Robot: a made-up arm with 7 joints. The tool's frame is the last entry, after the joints. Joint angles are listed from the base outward. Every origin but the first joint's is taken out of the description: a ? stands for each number. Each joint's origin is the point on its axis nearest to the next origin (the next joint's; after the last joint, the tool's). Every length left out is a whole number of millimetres.
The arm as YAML. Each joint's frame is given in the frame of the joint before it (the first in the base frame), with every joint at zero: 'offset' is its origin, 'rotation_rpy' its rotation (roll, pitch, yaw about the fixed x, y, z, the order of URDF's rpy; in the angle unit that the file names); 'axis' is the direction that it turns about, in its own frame. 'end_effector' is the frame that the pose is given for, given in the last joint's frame.
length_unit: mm
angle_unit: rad
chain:
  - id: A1
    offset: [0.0, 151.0, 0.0]
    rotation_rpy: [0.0, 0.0, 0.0]
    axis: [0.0, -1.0, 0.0]
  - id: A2
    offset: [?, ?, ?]
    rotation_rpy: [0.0, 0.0, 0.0]
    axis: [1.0, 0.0, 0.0]
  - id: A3
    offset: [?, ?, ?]
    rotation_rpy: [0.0, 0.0, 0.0]
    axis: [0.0, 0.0, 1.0]
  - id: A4
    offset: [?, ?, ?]
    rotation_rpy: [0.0, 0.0, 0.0]
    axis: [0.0, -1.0, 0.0]
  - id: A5
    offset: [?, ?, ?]
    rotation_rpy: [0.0, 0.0, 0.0]
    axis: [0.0, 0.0, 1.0]
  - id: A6
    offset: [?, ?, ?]
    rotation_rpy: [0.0, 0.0, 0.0]
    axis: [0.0, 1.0, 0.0]
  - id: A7
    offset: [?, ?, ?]
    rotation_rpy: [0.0, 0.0, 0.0]
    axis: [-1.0, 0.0, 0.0]
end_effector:
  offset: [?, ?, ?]
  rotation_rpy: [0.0, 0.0, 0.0]
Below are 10 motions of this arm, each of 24 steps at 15 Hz.
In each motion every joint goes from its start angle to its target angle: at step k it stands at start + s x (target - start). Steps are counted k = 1, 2, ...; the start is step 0. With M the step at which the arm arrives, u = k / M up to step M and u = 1 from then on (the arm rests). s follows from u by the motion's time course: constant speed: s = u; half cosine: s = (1 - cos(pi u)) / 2; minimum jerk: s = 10 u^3 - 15 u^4 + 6 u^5.
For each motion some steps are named. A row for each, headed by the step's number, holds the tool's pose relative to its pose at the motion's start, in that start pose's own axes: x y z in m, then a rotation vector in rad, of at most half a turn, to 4 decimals.
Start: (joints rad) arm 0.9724 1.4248 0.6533 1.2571 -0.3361 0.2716 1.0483
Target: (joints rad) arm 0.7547 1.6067 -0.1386 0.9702 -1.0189 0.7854 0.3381
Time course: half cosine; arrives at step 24
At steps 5, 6, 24:
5: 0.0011 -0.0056 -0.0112 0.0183 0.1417 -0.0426
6: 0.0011 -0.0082 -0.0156 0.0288 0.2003 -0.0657
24: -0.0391 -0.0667 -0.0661 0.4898 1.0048 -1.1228

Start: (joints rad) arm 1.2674 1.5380 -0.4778 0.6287 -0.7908 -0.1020 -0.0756
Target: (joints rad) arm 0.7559 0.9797 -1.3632 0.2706 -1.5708 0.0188 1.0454
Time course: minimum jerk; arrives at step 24
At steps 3, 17, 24:
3: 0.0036 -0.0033 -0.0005 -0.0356 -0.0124 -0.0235
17: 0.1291 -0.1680 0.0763 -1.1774 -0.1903 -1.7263
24: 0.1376 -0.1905 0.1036 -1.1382 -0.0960 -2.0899

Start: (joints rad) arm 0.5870 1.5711 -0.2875 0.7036 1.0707 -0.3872 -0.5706
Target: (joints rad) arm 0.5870 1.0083 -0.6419 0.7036 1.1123 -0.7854 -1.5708
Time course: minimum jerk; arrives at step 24
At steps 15, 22, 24:
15: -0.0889 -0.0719 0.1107 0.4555 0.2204 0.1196
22: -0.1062 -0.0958 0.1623 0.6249 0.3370 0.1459
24: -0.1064 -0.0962 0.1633 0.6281 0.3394 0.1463

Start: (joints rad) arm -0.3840 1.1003 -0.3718 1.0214 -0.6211 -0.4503 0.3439
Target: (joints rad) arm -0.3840 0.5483 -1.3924 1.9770 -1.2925 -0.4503 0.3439
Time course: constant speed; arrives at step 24
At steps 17, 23, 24:
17: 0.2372 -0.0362 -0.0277 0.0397 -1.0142 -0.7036
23: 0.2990 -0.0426 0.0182 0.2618 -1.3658 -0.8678
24: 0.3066 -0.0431 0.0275 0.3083 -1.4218 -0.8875

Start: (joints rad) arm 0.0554 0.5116 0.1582 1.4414 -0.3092 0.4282 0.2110
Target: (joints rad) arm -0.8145 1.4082 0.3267 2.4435 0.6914 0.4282 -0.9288
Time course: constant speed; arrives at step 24
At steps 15, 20, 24:
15: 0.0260 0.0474 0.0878 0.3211 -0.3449 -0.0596
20: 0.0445 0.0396 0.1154 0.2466 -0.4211 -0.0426
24: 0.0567 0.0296 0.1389 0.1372 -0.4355 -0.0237

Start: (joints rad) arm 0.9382 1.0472 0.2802 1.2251 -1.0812 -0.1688 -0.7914
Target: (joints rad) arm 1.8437 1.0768 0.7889 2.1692 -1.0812 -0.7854 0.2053
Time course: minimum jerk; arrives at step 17
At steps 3, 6, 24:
3: -0.0021 0.0073 -0.0112 0.0352 -0.0012 0.0116
6: -0.0150 0.0515 -0.0539 0.2020 -0.0334 0.0195
24: -0.0310 0.2425 -0.0343 0.5640 -0.0129 -0.6933

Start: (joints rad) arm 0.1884 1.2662 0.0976 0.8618 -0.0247 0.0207 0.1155
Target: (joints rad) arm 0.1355 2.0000 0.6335 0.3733 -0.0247 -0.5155 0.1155
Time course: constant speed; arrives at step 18
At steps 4, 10, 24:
4: -0.0112 0.0632 0.0103 0.1853 -0.0230 -0.0528
10: -0.0109 0.1517 0.0425 0.4557 -0.0961 -0.1375
24: 0.0160 0.2457 0.1063 0.7912 -0.2647 -0.2596

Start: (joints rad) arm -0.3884 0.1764 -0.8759 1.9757 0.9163 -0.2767 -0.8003
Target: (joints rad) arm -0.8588 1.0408 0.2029 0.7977 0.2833 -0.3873 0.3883
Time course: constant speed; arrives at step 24
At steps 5, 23, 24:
5: 0.0170 0.0806 -0.0110 0.1109 -0.1207 -0.3668
23: 0.2467 0.2512 0.1182 0.4811 0.4331 -1.4975
24: 0.2618 0.2498 0.1274 0.5072 0.4892 -1.5237

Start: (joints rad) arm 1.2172 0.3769 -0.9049 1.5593 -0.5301 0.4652 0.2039
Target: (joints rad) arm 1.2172 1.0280 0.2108 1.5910 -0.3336 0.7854 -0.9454
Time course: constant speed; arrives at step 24
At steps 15, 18, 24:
15: -0.1140 0.1238 0.0853 1.2592 0.7269 -0.0252
18: -0.1250 0.1476 0.1148 1.5233 0.8496 -0.0859
24: -0.1313 0.1895 0.1809 2.0569 1.0617 -0.2441

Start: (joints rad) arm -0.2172 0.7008 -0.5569 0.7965 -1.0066 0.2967 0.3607
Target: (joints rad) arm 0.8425 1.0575 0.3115 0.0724 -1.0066 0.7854 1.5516
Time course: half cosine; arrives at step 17
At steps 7, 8, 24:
7: -0.1120 0.0797 0.0060 -0.2991 0.3367 0.6838
8: -0.1381 0.0902 0.0141 -0.3813 0.3321 0.8900
24: -0.2445 0.0968 0.0666 -0.8353 -0.5612 1.9545

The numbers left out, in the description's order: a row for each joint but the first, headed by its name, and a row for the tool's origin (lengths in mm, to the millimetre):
A2: 0.0 0.0 0.0
A3: 0.0 0.0 -201.0
A4: 0.0 0.0 0.0
A5: 0.0 0.0 -167.0
A6: 0.0 0.0 0.0
A7: 0.0 0.0 0.0
tool: 0.0 0.0 0.0

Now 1 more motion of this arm.
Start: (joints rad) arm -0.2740 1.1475 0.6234 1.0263 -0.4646 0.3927 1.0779
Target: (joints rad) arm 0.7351 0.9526 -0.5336 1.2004 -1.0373 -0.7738 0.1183
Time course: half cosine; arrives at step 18
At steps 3, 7, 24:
3: 0.0104 -0.0041 -0.0045 0.0620 -0.0352 -0.1132
7: 0.0566 -0.0195 -0.0149 0.3078 -0.2561 -0.5496
24: 0.1848 -0.0540 0.0193 0.7674 -1.2327 -1.5789

